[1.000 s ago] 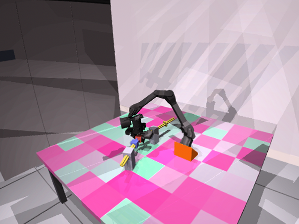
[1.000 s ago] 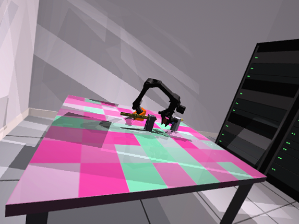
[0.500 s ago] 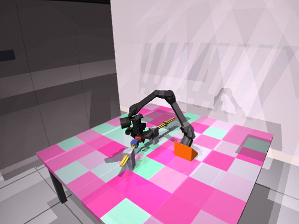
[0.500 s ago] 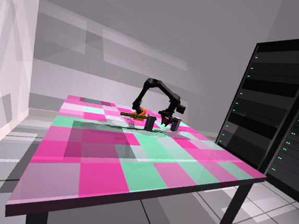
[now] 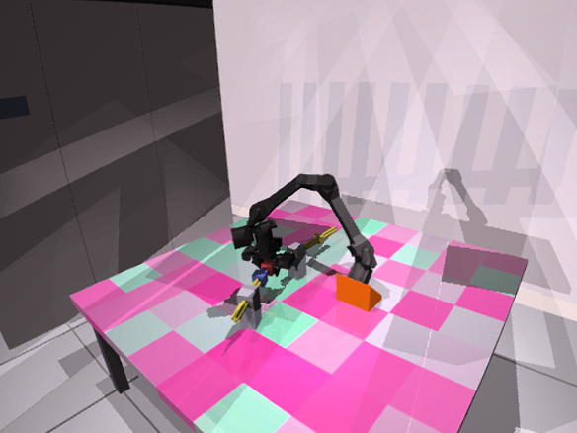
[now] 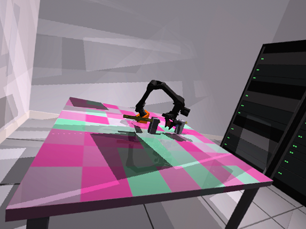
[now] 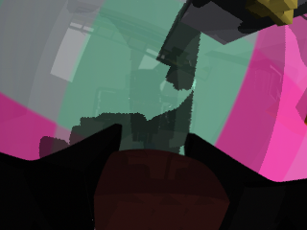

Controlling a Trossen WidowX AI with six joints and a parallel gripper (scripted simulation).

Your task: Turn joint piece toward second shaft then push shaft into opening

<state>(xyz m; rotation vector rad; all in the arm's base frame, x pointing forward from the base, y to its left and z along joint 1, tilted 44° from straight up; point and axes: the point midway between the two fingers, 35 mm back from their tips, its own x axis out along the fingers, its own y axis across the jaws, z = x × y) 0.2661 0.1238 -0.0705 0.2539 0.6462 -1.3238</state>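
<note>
The joint piece lies 40 mm above my gripper tip, 20 mm to the left of it and 10 mm behind it.
</note>
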